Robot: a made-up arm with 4 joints.
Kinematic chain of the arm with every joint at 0, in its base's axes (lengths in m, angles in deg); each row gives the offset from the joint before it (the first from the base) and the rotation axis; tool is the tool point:
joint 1: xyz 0 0 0.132 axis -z
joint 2: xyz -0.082 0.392 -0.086 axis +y
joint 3: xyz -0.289 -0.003 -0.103 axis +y
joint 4: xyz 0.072 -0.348 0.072 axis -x
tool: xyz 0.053 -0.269 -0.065
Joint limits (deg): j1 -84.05..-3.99 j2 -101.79..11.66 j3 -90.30..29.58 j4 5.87..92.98
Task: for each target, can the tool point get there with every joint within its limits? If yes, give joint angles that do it. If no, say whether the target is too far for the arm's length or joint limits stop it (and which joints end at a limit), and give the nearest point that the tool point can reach.
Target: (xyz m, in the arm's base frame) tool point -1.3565 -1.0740 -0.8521
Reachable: no: too far | nearest point -0.5008 -0.3965 -0.2574 | short by 1.243 m
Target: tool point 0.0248 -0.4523 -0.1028
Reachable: yes | joints -64.29 -42.30 -48.76 33.90
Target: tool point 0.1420 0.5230 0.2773
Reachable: no: joint limits stop it (at a limit: joint 1, joint 2, joint 3, joint 4) | nearest point -0.0642 -0.0144 0.1798 | short by 0.584 m
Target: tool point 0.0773 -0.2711 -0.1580
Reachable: yes | joints -53.58 -86.82 -15.14 30.94
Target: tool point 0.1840 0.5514 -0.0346
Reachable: no: joint limits stop it (at a limit: joint 1, joint 2, joint 3, joint 4) | nearest point 0.2406 0.0583 -0.0862 | short by 0.499 m
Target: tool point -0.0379 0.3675 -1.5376
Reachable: no: too far | nearest point 0.0127 0.0265 -0.5784 | short by 1.019 m
